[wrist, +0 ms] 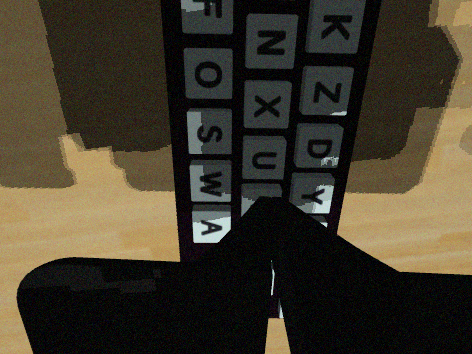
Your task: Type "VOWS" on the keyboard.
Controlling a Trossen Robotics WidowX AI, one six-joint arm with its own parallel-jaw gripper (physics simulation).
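Frame: origin at the arm's base, x back, y left, z down, level; metres.
Seen in the pictures: gripper, fingertip midpoint: point(269, 208).
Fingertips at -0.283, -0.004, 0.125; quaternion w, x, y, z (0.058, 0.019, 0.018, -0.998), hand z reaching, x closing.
Observation:
Offsets run from my fingertips to a thing's top centre, as dx, dy, dz. Level surfaces: height alone.
The black keyboard {-0.001, +0.031, +0.005} point(172, 100) lies on the wooden table, its letters turned sideways in the wrist view. In its left column are the O key {+0.017, +0.047, +0.005} point(208, 74), the S key {+0.019, +0.028, +0.005} point(209, 132) and the W key {+0.021, +0.009, +0.005} point(210, 182), with the A key {+0.022, -0.010, +0.005} point(211, 227) below them. The V key does not show. My gripper point(269, 208) is shut and empty. Its dark tips cover most of the key just below the U key {+0.001, +0.017, +0.005} point(263, 159) in the middle column. Whether the tips touch that key, I cannot tell.
The middle column also has the N key {-0.003, +0.055, +0.005} point(271, 42) and X key {-0.001, +0.036, +0.005} point(267, 105). The right column has the K key {-0.022, +0.057, +0.005} point(336, 27), Z key {-0.020, +0.038, +0.005} point(327, 92), D key {-0.019, +0.020, +0.005} point(318, 147) and Y key {-0.017, +0.001, +0.005} point(313, 194). Dark shadows fall on the wooden table {dz +0.023} point(125, 220) on both sides.

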